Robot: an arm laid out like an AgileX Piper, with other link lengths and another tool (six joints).
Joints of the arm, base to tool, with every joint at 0 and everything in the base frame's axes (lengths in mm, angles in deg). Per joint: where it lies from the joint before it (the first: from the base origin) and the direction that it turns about. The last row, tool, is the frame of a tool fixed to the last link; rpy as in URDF.
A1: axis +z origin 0 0 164.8
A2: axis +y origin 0 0 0
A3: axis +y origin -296.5 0 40.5
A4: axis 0.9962 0 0.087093 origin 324.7 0 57.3
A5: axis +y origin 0 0 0
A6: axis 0.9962 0 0.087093 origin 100.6 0 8.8
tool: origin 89 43 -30.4 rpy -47.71 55.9 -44.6
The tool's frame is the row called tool.
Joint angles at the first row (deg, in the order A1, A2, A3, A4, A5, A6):
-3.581 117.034 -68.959 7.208 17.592 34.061
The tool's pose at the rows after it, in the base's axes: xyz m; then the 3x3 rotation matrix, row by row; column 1 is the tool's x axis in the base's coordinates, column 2 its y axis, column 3 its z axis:
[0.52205, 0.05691, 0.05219], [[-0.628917, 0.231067, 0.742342], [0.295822, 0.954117, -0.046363], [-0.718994, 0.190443, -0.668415]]
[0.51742, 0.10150, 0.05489], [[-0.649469, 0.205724, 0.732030], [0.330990, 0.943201, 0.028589], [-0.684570, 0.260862, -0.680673]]
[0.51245, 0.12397, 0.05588], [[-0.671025, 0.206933, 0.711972], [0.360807, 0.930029, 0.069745], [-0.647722, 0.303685, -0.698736]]
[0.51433, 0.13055, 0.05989], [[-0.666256, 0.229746, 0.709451], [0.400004, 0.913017, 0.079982], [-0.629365, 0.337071, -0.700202]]
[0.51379, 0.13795, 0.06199], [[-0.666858, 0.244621, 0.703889], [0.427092, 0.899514, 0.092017], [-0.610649, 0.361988, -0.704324]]
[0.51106, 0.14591, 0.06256], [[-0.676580, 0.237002, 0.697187], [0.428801, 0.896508, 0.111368], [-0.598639, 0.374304, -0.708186]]
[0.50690, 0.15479, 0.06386], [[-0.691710, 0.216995, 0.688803], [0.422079, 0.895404, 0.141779], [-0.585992, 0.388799, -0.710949]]
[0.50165, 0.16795, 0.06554], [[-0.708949, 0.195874, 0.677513], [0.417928, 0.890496, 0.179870], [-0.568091, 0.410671, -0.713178]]
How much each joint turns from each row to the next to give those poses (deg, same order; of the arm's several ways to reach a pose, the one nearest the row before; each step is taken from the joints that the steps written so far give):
2.218 -0.487 -0.117 4.740 0.512 -4.845
3.945 0.264 -0.060 8.247 1.010 -3.661
1.837 0.264 -0.197 4.424 1.678 -1.281
0.357 0.019 -0.256 2.860 0.479 -0.146
0.532 -0.001 0.001 2.248 0.465 -0.106
0.622 0.049 -0.001 1.710 0.609 -1.128
0.565 -0.001 0.000 2.556 1.002 -2.571
0.962 0.067 0.001 3.184 1.133 -2.679

